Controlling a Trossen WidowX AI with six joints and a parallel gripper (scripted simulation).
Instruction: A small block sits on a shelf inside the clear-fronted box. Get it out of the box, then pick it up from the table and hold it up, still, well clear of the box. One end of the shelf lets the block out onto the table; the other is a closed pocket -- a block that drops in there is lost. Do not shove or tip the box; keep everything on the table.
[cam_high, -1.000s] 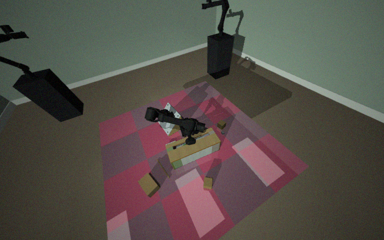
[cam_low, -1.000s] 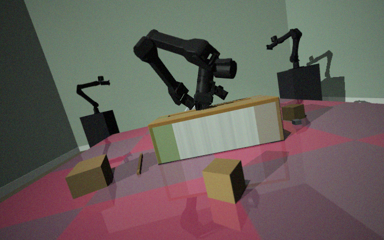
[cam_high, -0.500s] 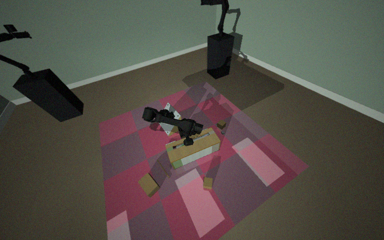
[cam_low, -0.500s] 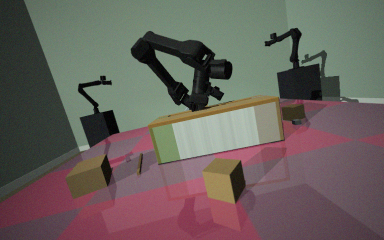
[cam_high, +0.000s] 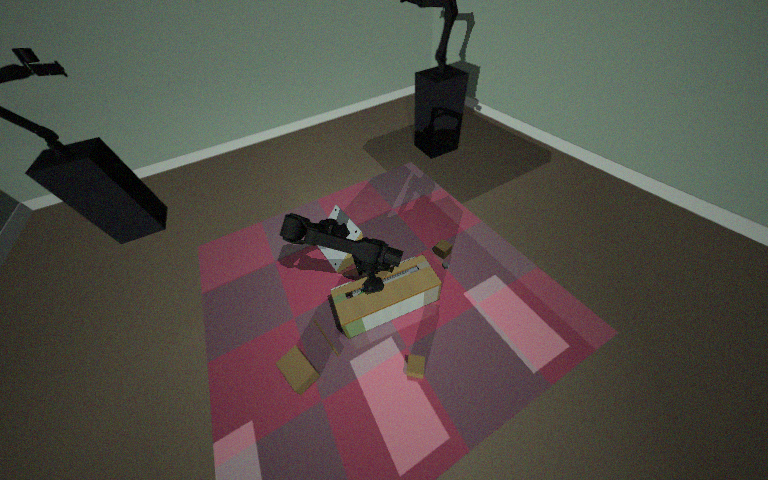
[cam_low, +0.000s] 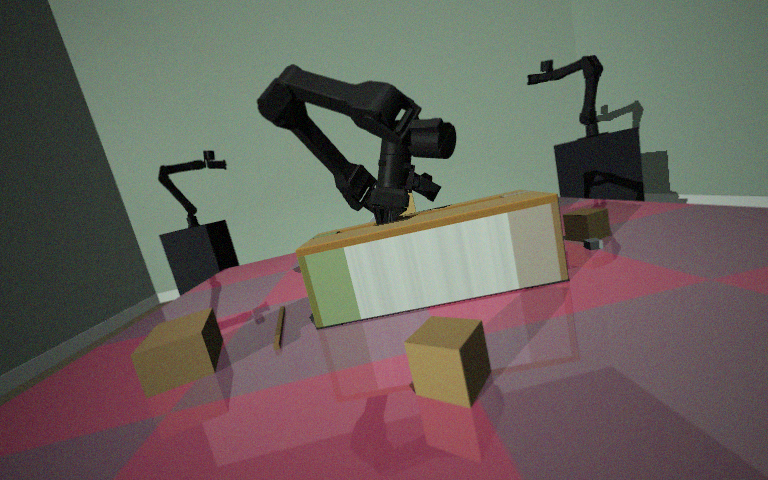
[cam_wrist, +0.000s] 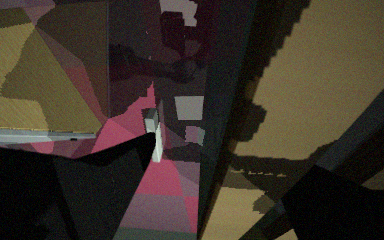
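The green block lies 5 cm ahead of my gripper tip and 2 cm to the right of it. Also, from my gripper tip: box 4 cm ahead, 7 cm to the left, 3 cm below; grey piece 4 cm ahead, 36 cm to the left, 8 cm below; thin stick 9 cm ahead, 21 cm to the right, 9 cm below.
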